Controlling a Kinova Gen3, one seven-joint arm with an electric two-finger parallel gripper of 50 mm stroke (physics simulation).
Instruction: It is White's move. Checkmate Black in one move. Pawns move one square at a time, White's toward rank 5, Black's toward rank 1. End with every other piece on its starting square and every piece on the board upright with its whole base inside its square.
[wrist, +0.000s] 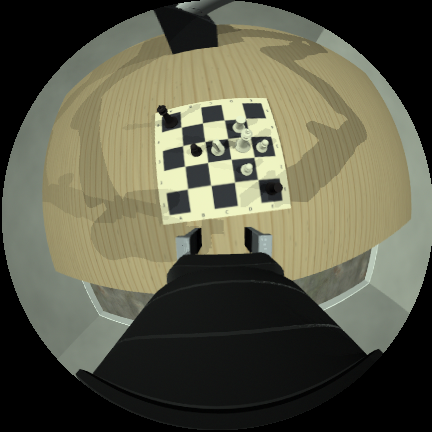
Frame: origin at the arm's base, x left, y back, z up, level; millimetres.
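Seen in the pictures: gripper, fingertip midpoint: (222, 236).
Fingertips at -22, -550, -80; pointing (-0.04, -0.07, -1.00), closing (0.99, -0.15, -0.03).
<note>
Offsets run from my fingertips to a thing's top centre, as dx, dy, dz. "*": to the spot under its first point. Level surfaces: height alone.
The chessboard @[* -50, +20, -71] (190, 218) lies in the wrist view's middle, with file letters and rank numbers on its border. A tall black piece @[-60, +200, -7] (170, 119) stands on a5, a small black piece @[-22, +129, -39] (196, 150) on b3, and a black piece @[+89, +47, -37] (274, 188) on e1. A white piece @[+13, +123, -31] (217, 148) of unclear type stands on c3, a tall white piece @[+54, +125, -7] (243, 142) on d3, and smaller white pieces on d4 @[+55, +160, -37] (239, 125), e3 @[+86, +119, -39] (262, 146) and d2 @[+52, +83, -39] (246, 169). My gripper (222, 236) is open and empty, in view just below the board's rank 1 edge.
The wooden table @[dz -76] (325, 220) surrounds the board. The black robot base (192, 36) stands at the table's far edge, top of the view. The white pieces on d4, d3, e3 and c3 stand close together. Arm shadows cross the table and part of the board.
</note>
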